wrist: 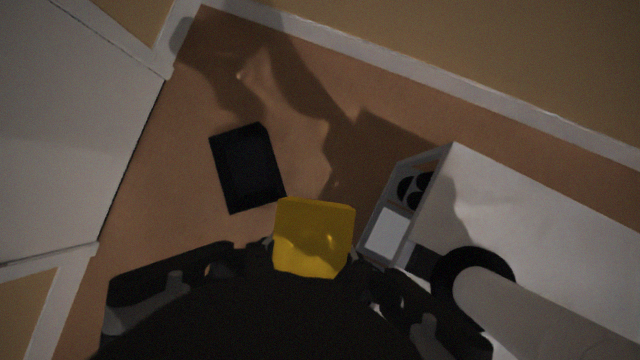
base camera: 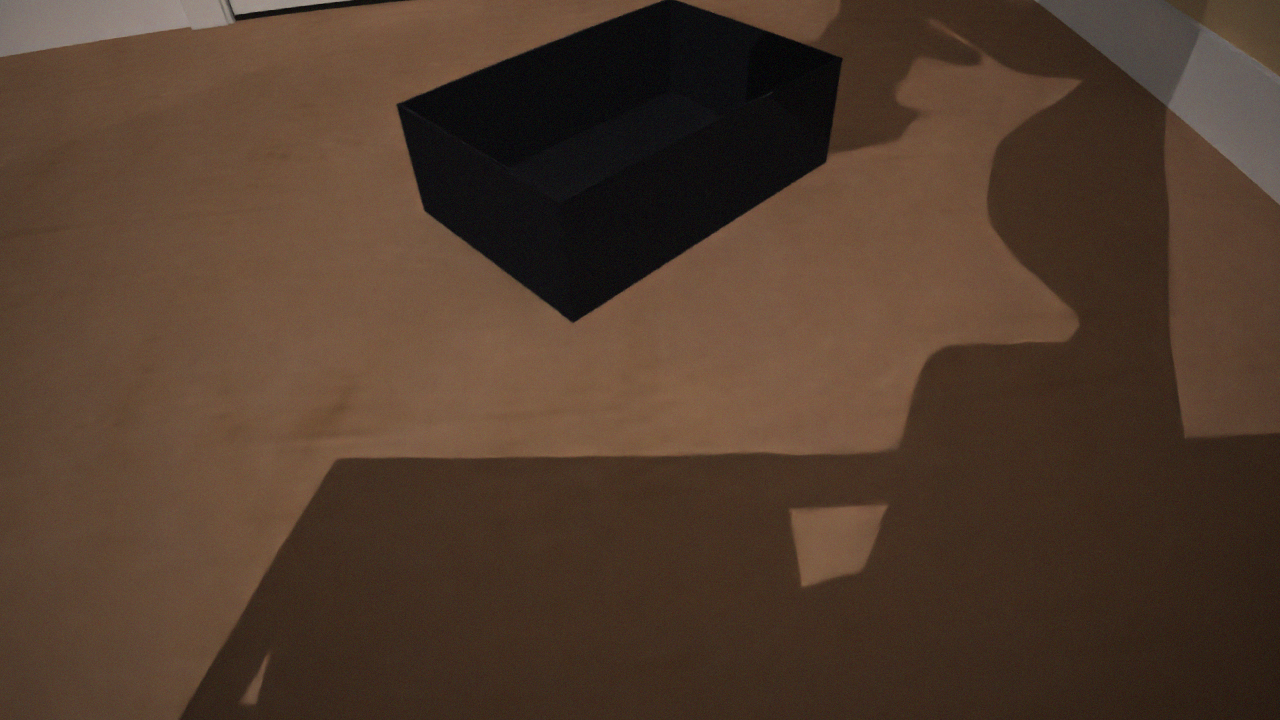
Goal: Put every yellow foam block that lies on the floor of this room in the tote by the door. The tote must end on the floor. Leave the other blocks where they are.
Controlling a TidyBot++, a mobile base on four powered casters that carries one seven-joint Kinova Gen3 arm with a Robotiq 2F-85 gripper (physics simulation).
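Places are measured from the arm's base along level axes (x back, y left, z down), in metres.
Where they show: gripper, fingertip midpoint: (wrist: 311,249); arm's base, origin of the base link: (wrist: 476,290).
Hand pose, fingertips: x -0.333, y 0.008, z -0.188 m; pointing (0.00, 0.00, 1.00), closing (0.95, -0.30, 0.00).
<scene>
Each offset is from my fingertips to the top centre of the thing.
The black tote @[dy +0.010, dx -0.309, dz +0.484 m] (base camera: 698,192) (wrist: 248,167) stands upright on the brown floor, in the upper middle of the base camera view and left of centre in the wrist view. The part of its inside that shows in the base camera view looks dark, with no block visible in it. My gripper (wrist: 311,249) is shut on a yellow foam block @[dy +0.002, dx +0.001, dz -0.026 m] (wrist: 314,237) and holds it well above the floor, apart from the tote. The gripper does not show in the base camera view. The underside of the block is hidden by the gripper body.
A white door (wrist: 65,130) stands beyond the tote, at the left of the wrist view. A white baseboard (base camera: 1239,102) (wrist: 430,75) runs along the wall at the right. The white mobile base (wrist: 525,210) is at the right of the wrist view. Shadows of the robot lie on the floor.
</scene>
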